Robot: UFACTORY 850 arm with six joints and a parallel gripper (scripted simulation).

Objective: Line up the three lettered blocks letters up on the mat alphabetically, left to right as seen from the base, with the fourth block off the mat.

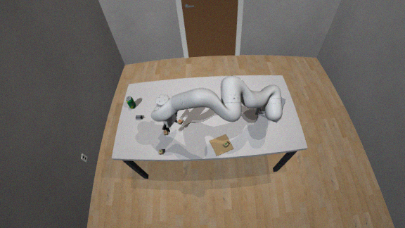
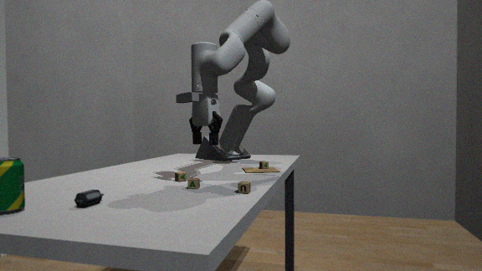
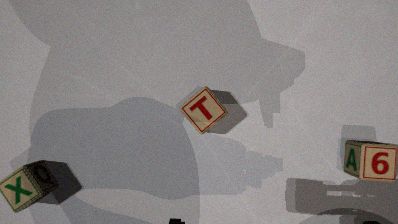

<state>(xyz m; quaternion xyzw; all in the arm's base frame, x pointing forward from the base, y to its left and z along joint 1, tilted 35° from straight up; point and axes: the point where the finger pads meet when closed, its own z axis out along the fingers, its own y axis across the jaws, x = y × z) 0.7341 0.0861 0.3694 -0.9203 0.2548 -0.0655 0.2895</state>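
My hand is 370 mm past the mat, 70 mm to the right of it and 140 mm above it. From my hand the other things lie so: can 460 mm ahead, 260 mm to the right, 80 mm below; then black object 340 mm ahead, 130 mm to the right, 120 mm below.
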